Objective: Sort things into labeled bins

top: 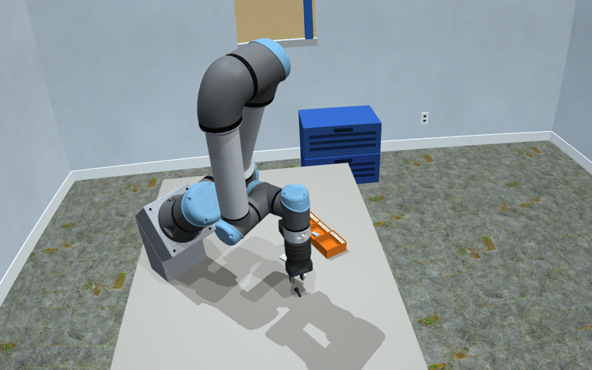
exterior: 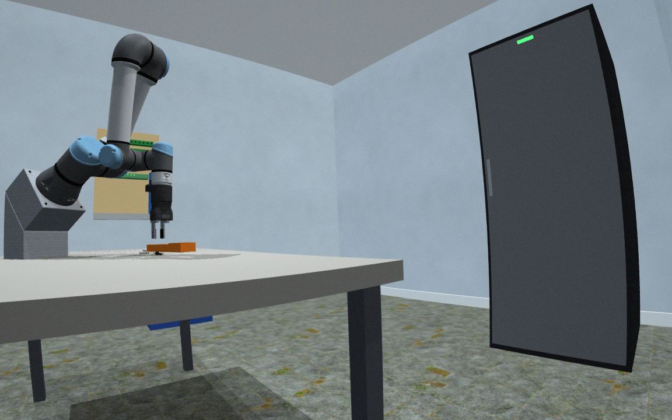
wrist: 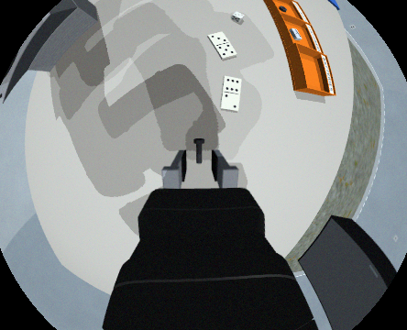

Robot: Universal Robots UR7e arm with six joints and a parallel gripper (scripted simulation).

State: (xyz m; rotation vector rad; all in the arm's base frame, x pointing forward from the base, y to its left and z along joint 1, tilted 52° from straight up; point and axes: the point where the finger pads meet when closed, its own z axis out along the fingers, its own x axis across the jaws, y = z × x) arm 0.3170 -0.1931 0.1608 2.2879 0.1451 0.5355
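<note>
The black bolt lies 70 mm below my hand. Round my hand: white die 240 mm to the left, 80 mm ahead, 70 mm below; then black nut 310 mm to the left, 190 mm ahead, 70 mm below; then grey piece 230 mm to the left, 190 mm ahead, 60 mm below.
</note>
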